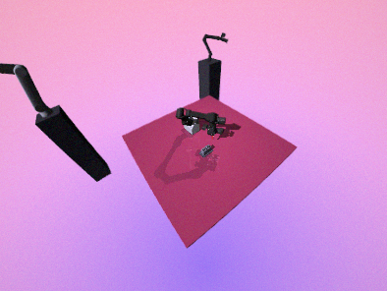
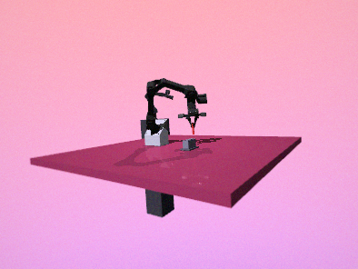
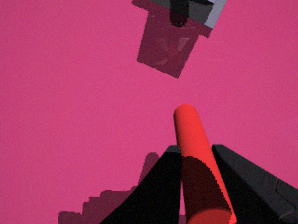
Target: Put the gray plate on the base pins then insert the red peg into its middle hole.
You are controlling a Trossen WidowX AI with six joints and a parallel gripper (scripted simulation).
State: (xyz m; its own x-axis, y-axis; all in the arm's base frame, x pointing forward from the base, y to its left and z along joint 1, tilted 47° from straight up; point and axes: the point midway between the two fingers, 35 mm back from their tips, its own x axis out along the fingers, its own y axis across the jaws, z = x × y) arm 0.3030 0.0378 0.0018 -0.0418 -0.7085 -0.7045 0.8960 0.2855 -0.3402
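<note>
Right now the gray plate is 30 mm ahead of my gripper tip, 110 mm to the right of it and 70 mm below it. Also, from my gripper tip: gray base: 30 mm ahead, 110 mm to the right, 110 mm below; then red peg: right at my gripper tip.
</note>
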